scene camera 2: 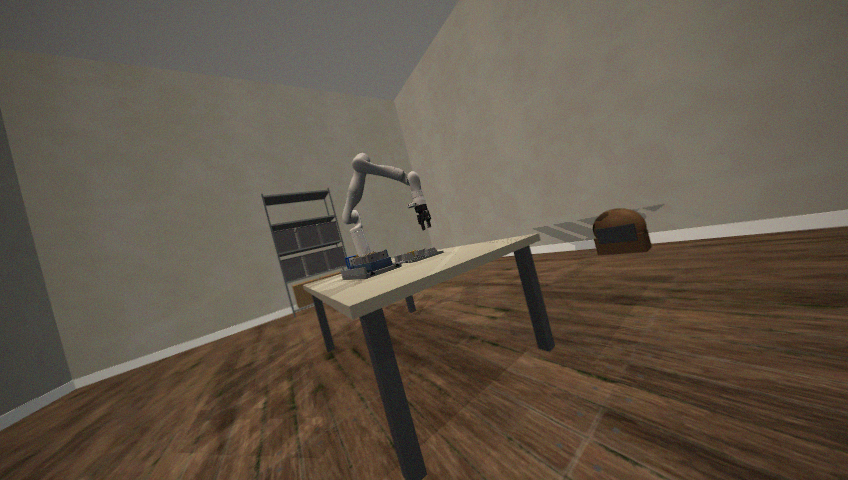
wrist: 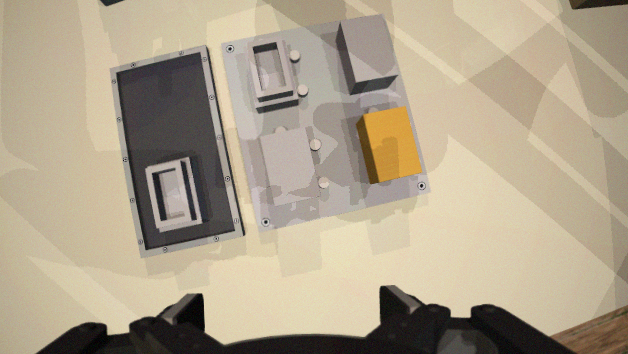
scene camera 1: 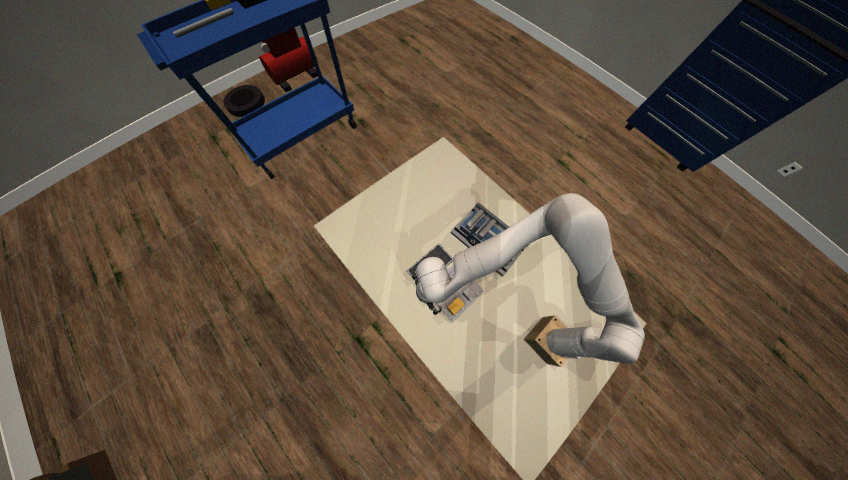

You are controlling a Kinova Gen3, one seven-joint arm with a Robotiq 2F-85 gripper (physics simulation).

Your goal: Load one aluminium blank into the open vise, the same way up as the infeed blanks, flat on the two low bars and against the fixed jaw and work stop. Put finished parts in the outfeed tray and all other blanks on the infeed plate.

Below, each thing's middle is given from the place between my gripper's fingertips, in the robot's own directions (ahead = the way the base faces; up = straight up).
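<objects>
Brass blank (wrist: 389, 150): from my hand, 80 mm to the right, 100 mm behind, 130 mm below. Dark outfeed tray (wrist: 163, 102): 100 mm ahead of my hand, 120 mm to the right, 150 mm below. Grey infeed plate (wrist: 329, 113): 50 mm behind my hand, 130 mm to the right, 150 mm below.
</objects>
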